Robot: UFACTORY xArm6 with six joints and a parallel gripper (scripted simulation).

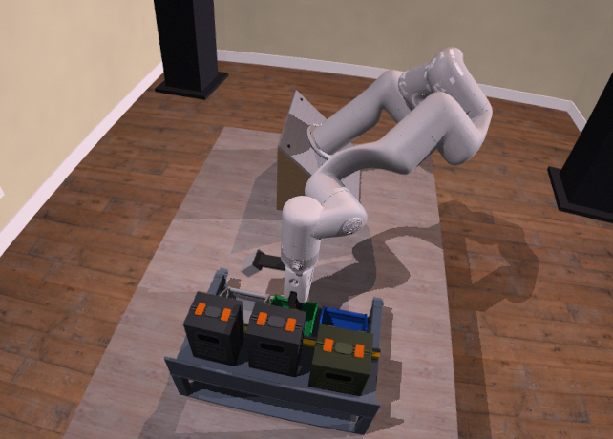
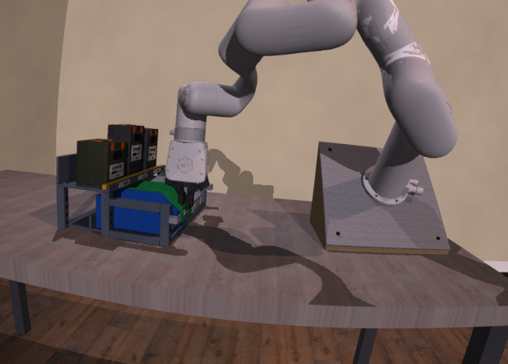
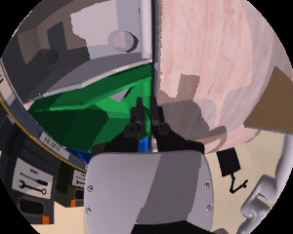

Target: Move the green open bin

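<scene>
The green open bin lies 8 cm ahead of my hand, 1 cm to the left of it and 1 cm below it. Also, from my hand: grey bin (11 cm to the right, 9 cm ahead, 1 cm below); olive box (17 cm ahead, 13 cm to the left, 10 cm above); blue bin (12 cm to the left, 7 cm ahead, 1 cm below).
</scene>
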